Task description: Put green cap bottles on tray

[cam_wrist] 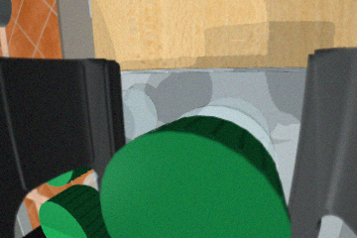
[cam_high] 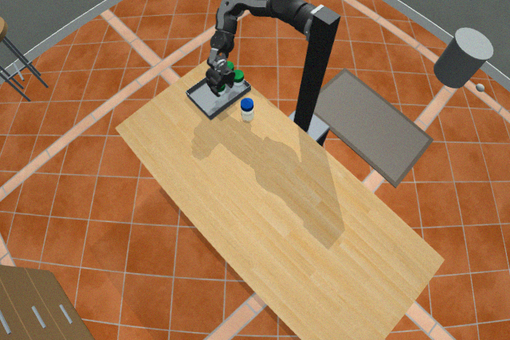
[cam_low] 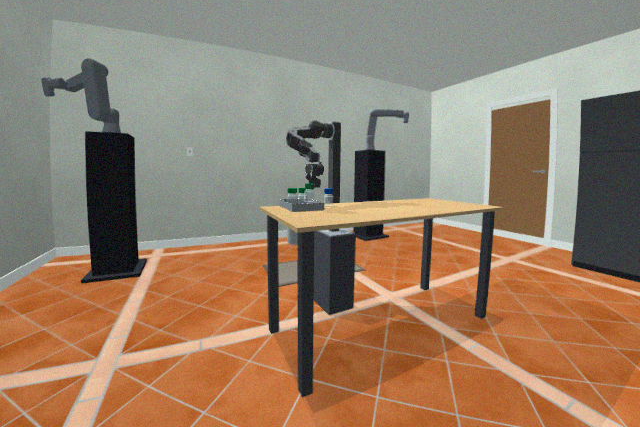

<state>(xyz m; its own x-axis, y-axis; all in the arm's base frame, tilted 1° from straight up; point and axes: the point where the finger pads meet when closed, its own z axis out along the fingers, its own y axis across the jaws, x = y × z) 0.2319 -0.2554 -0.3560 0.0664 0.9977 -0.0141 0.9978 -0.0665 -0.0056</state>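
Now: hand 110 mm above the tray, 60 mm to the left of it and 20 mm past it. From my hand the other things lie so: blue-capped bottle (120 mm to the left, 80 mm below, 30 mm behind).
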